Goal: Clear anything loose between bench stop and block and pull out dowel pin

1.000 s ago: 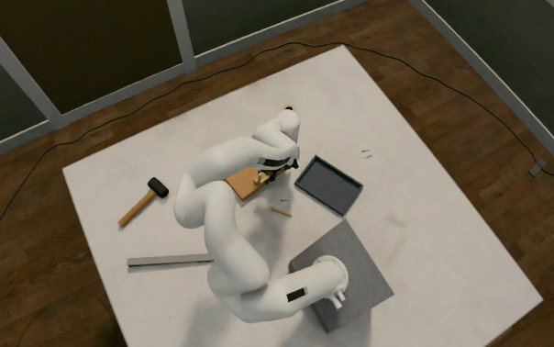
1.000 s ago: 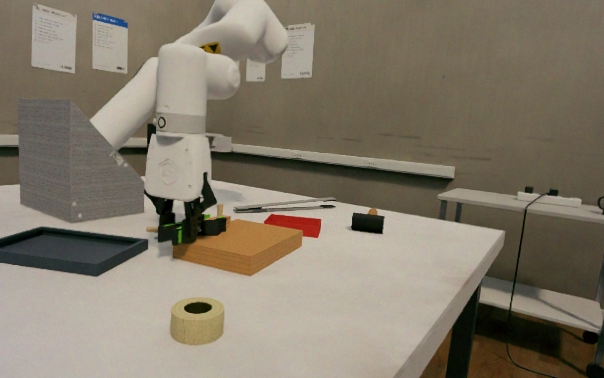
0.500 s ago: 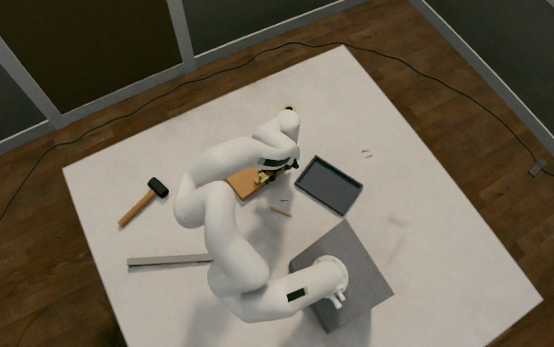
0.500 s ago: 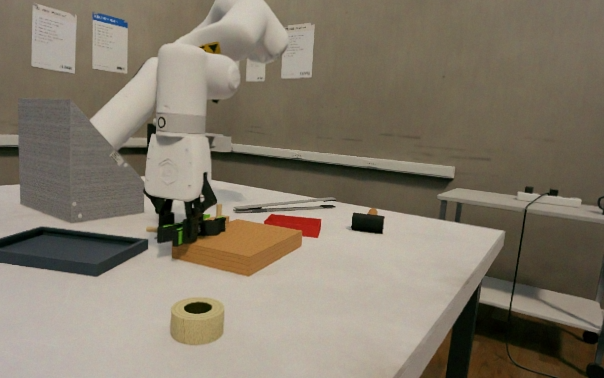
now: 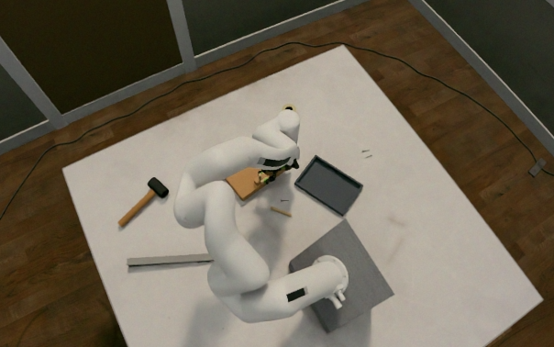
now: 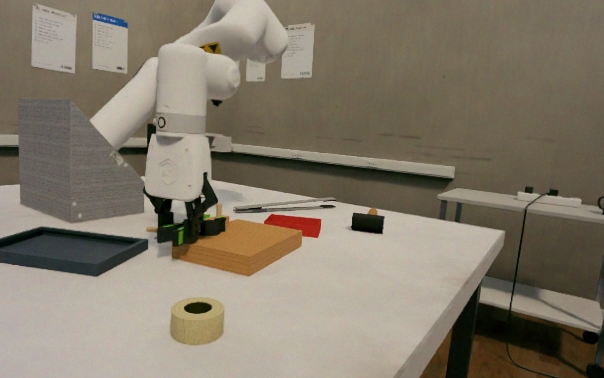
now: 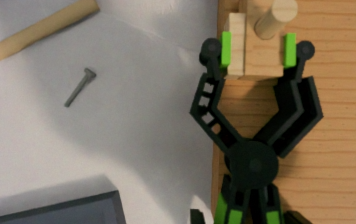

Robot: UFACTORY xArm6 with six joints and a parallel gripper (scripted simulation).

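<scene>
Right now my hand is 110 mm to the right of the dowel pin and 10 mm past it. From my hand the other things lie so: loose dowel (150 mm behind, 100 mm to the left, 50 mm below); then small wooden block (110 mm to the left, 10 mm below, 10 mm behind); then dark tray (150 mm behind, 110 mm to the right, 40 mm below).
</scene>
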